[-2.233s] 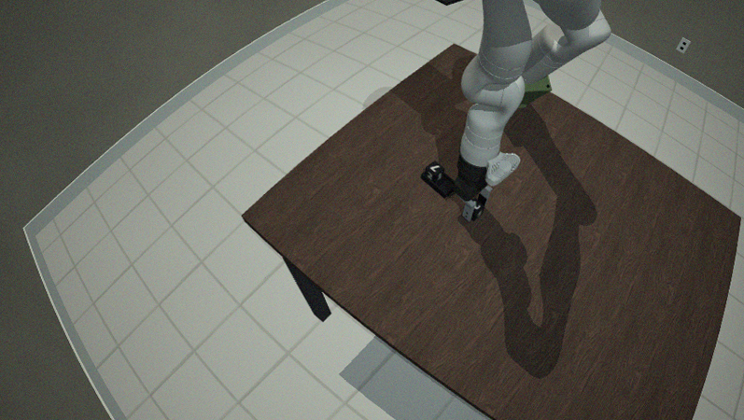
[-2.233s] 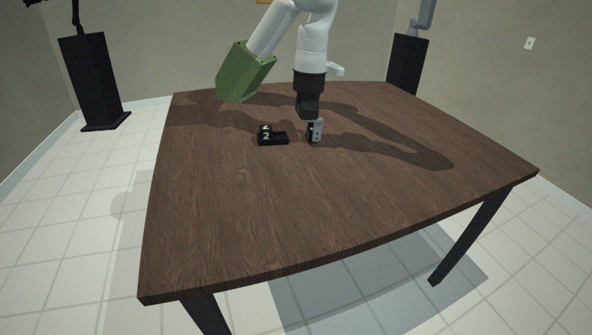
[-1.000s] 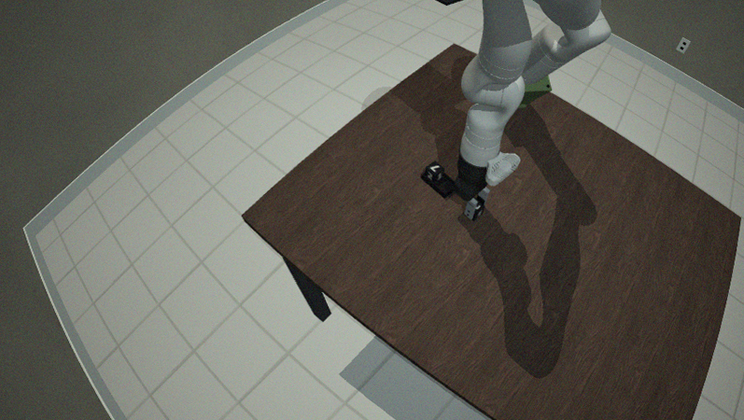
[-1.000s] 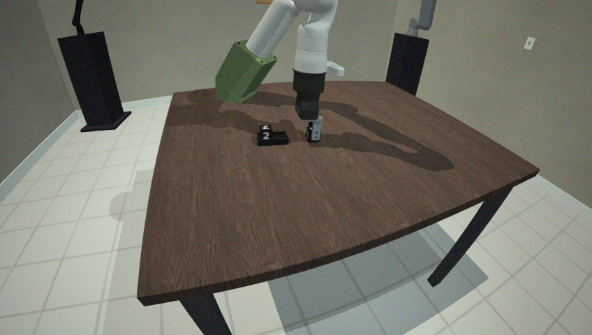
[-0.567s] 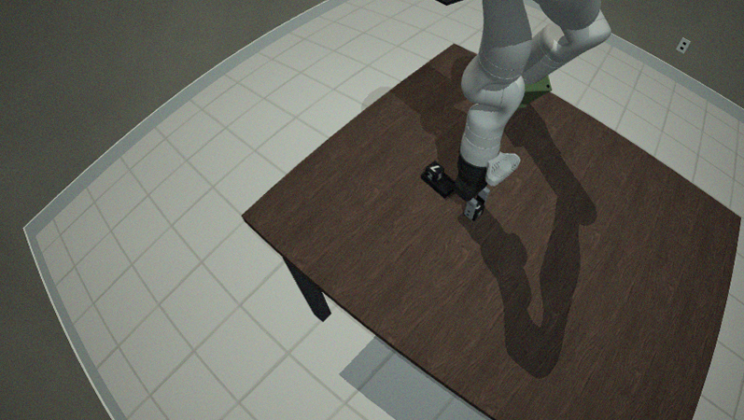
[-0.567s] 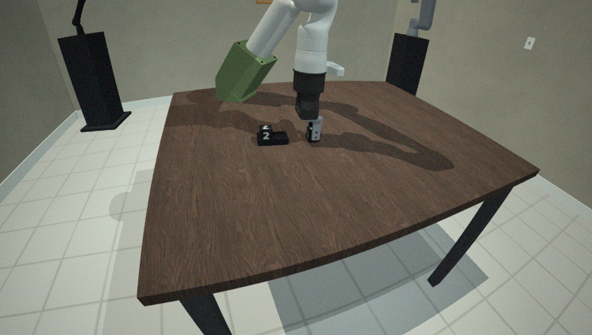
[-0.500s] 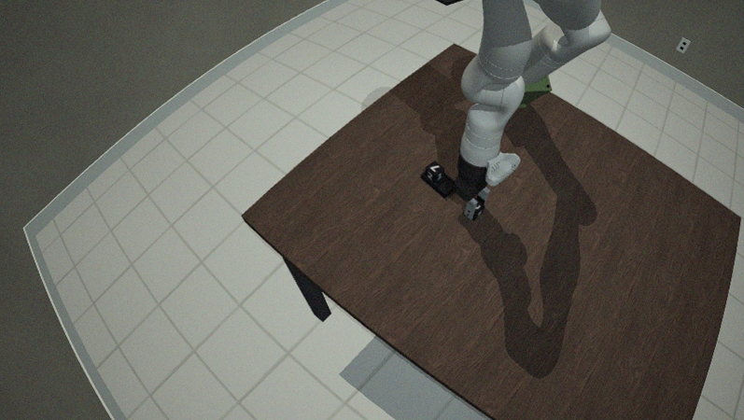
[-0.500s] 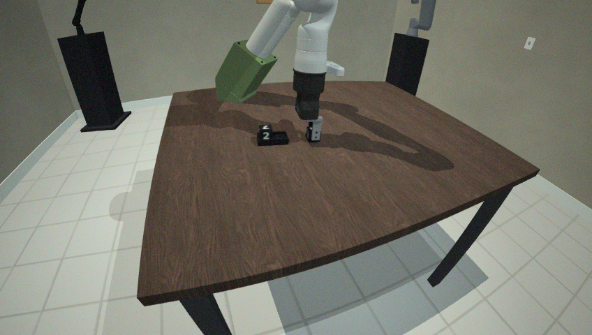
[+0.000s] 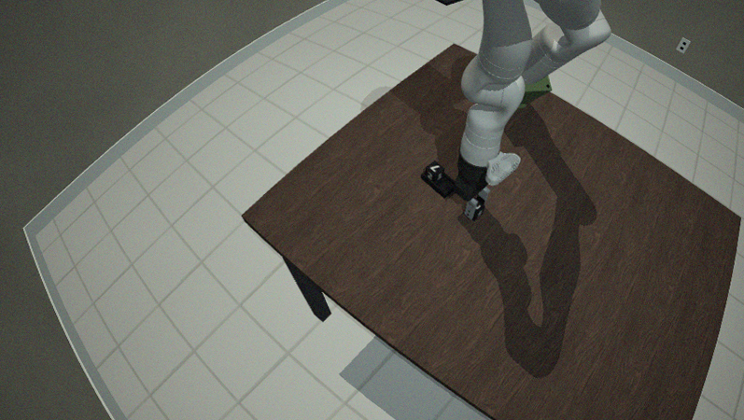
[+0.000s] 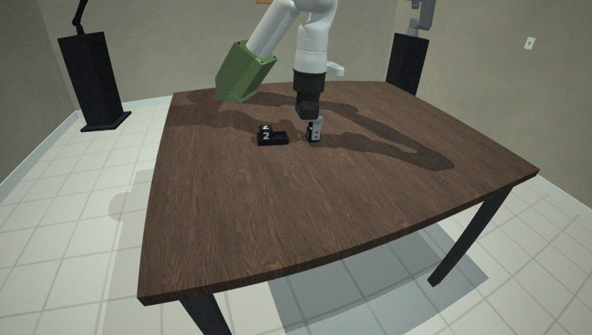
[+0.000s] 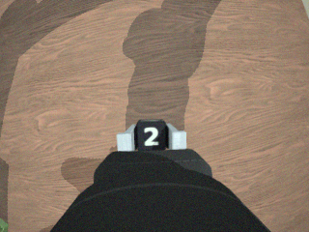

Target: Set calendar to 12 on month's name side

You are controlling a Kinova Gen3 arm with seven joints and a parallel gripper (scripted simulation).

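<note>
Now: the black tray 11 cm to the right of my hand and 2 cm below it.
</note>
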